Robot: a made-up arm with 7 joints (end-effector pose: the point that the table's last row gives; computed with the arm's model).
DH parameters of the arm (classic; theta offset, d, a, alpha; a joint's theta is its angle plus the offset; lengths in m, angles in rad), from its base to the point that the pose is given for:
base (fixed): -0.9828 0 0.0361 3.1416
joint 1: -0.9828 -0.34 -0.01 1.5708
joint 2: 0 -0.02 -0.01 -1.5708
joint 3: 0 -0.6 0.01 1.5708
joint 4: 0 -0.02 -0.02 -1.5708
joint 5: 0 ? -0.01 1.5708
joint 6: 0 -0.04 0.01 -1.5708
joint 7: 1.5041 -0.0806 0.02 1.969
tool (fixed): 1.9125 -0.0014 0 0
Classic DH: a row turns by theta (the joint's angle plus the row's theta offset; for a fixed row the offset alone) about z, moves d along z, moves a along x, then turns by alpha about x.
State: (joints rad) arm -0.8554 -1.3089 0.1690 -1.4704 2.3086 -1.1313 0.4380
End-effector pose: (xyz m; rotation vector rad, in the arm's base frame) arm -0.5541 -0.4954 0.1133 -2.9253 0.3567 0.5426
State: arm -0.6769 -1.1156 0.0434 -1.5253 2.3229 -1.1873 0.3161
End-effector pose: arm -0.6098 -0.4352 0.2326 2.8836 -0.6517 -0.5804
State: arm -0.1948 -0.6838 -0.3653 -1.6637 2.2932 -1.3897 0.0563
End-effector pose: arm -0.6325 -0.2441 0.5077 2.0548 -0.9935 -0.7401
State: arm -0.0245 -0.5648 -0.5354 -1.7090 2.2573 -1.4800 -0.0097
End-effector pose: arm -0.6027 -0.1908 0.5813 1.8110 -1.0389 -0.8230
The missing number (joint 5, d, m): -0.39
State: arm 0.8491 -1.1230 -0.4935 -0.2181 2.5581 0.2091 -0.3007
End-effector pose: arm -0.7112 0.6786 0.6463 1.4733 -0.9206 -0.6368
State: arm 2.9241 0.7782 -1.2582 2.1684 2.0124 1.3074 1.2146
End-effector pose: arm -0.3145 -0.4621 0.5323 0.1877 -0.9848 0.6987
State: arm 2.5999 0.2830 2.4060 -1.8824 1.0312 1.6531 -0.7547
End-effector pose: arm -0.0693 -0.4050 0.7369 -0.3006 0.3386 2.8209
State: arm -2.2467 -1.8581 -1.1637 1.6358 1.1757 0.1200 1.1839
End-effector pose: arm 0.1236 -0.8184 0.3603 0.8615 0.2838 0.5373
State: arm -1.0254 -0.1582 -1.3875 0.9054 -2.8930 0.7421 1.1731
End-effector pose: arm -0.3256 0.0187 1.2473 1.5252 0.3776 -1.2156
